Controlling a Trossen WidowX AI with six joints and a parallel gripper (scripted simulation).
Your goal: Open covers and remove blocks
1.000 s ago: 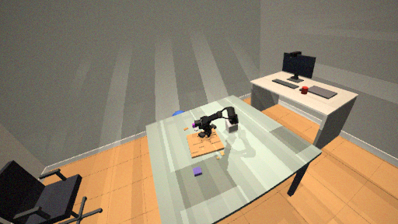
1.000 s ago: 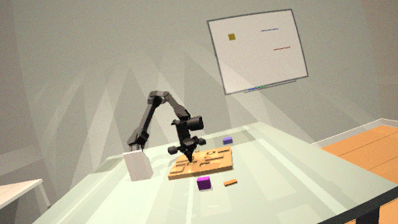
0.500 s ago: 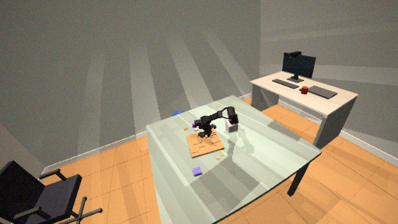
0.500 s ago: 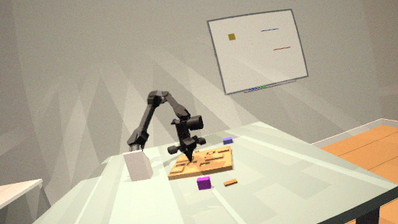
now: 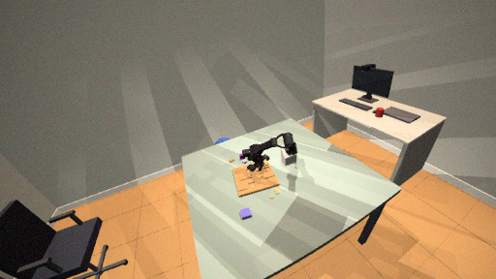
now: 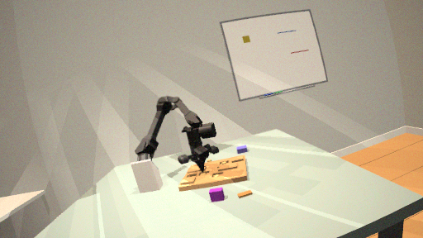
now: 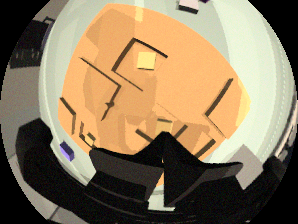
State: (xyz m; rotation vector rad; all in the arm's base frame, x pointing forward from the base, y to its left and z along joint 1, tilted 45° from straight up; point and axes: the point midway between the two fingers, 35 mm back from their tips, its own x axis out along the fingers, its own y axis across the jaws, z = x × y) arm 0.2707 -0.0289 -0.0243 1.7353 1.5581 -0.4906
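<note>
Right now the wooden puzzle board is 6 cm ahead of my gripper tip and 1 cm below it. From my gripper tip the other things lie so: violet block (27 cm ahead, 25 cm to the left, 2 cm below); then small yellow piece (1 cm ahead, 22 cm to the left, 3 cm below).
</note>
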